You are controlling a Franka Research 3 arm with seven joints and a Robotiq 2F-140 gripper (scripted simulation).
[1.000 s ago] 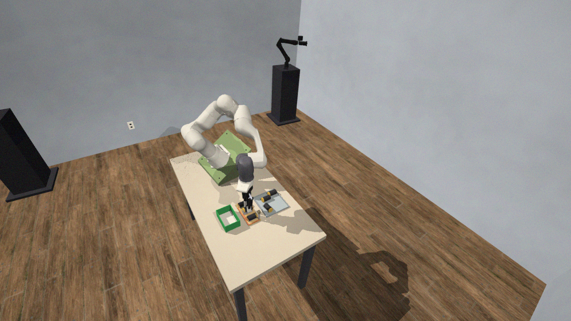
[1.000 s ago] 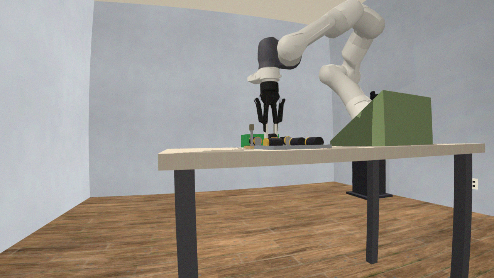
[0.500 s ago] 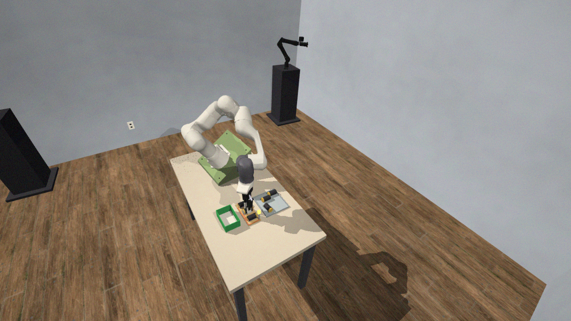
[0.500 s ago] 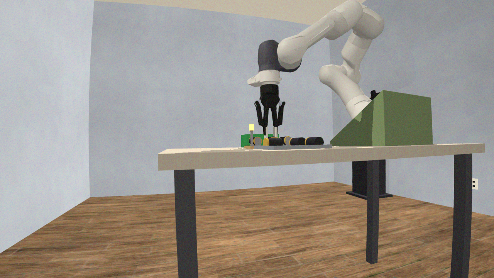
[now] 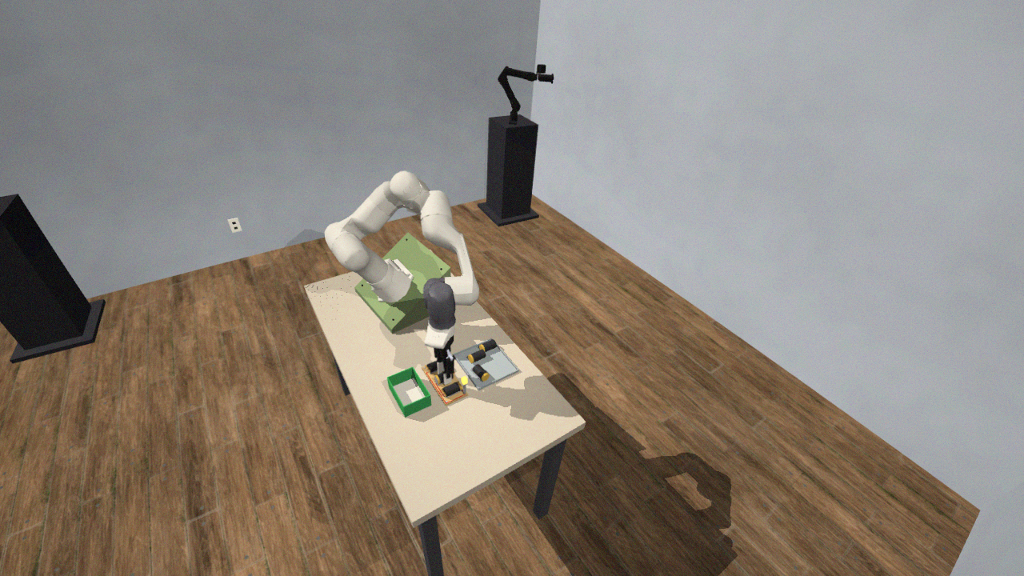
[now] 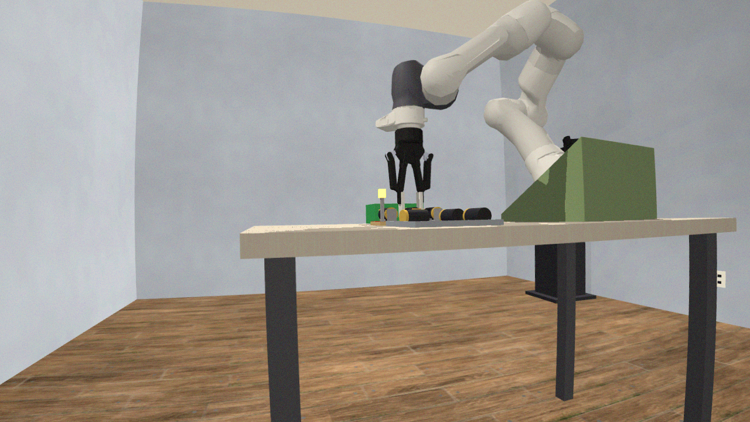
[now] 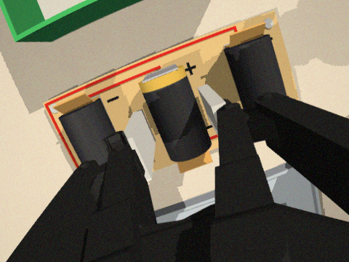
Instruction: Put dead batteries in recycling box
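The battery holder lies 40 mm below my hand. Round my hand: green recycling box 10 mm ahead, 140 mm to the right, 40 mm below; then grey tray 10 mm behind, 180 mm to the left, 50 mm below; then bulb post 90 mm ahead, 40 mm to the left, 10 mm below.
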